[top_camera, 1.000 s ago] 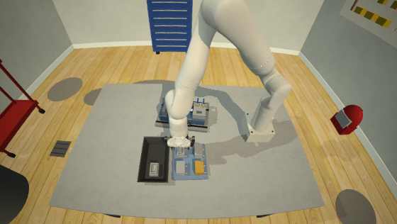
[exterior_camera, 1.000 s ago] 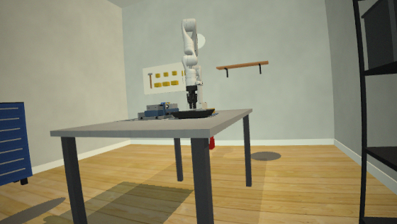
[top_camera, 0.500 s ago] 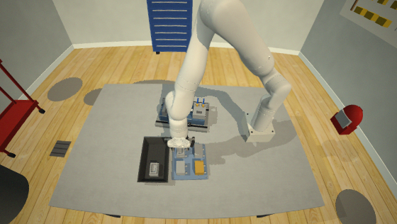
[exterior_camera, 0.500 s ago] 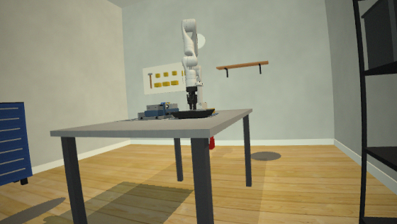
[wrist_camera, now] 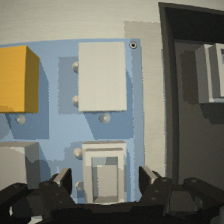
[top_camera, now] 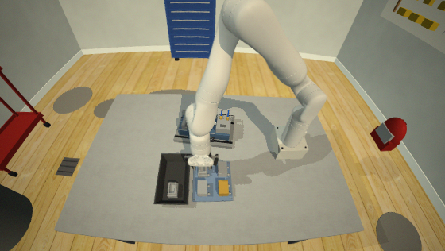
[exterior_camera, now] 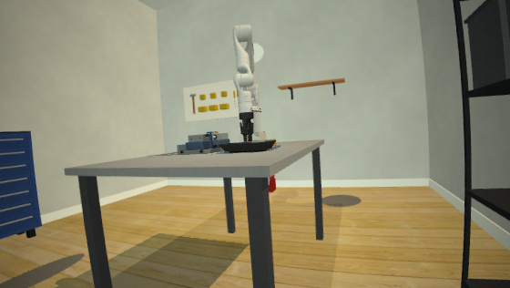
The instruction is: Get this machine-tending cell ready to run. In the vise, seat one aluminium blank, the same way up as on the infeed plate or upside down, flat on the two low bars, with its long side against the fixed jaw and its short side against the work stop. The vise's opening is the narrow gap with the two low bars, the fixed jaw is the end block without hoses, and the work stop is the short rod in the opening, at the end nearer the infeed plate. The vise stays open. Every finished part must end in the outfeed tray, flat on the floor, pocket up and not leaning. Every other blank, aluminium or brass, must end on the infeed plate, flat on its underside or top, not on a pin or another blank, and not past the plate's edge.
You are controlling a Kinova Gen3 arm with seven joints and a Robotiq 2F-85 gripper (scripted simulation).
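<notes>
My gripper is now 10 cm to the right of the brass blank, 8 cm past it and 2 cm above it. Round my hand: hose block (21 cm to the right, 12 cm behind, 3 cm above); vise (24 cm to the right, 3 cm behind, 1 cm below).
</notes>
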